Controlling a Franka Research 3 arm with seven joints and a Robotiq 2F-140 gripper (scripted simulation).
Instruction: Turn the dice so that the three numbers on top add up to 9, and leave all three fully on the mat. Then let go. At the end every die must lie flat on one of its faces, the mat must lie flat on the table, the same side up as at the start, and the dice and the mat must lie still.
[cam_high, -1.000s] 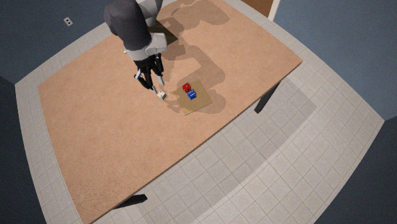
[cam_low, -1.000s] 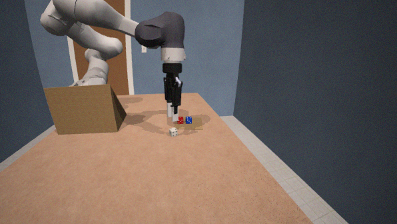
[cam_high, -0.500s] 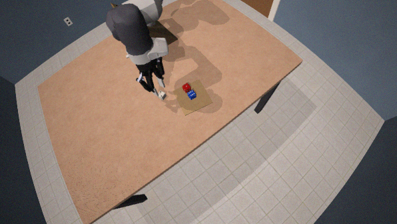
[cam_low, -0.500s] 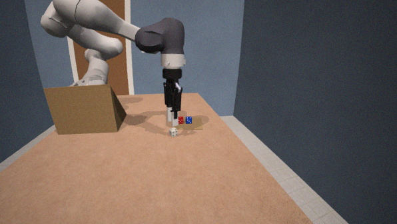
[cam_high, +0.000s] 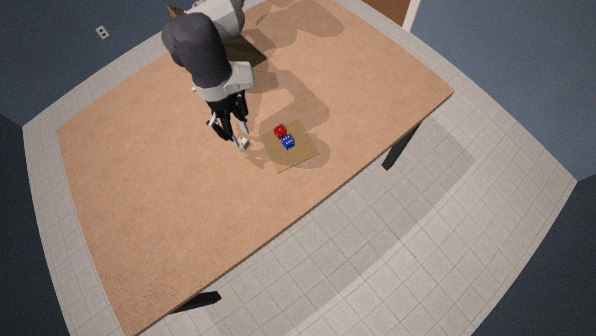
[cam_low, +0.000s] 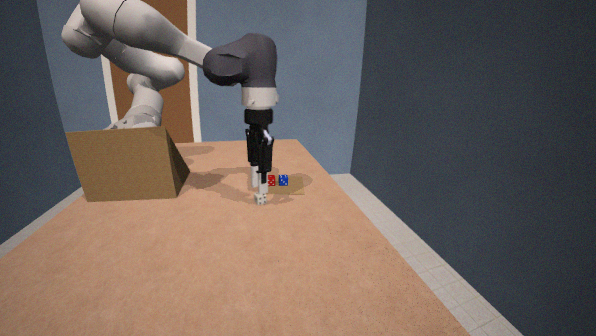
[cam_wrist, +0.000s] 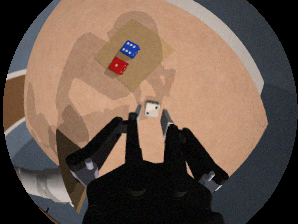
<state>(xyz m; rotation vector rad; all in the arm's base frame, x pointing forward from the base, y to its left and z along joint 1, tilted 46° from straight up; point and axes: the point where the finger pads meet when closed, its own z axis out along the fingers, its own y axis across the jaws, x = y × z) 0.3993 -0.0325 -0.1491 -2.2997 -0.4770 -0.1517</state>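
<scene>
My hand is 6 cm above the white die. Also, from my hand: blue die 9 cm ahead, 11 cm to the left, 6 cm below; tan mat 9 cm ahead, 11 cm to the left, 7 cm below; red die 4 cm ahead, 11 cm to the left, 6 cm below.
</scene>
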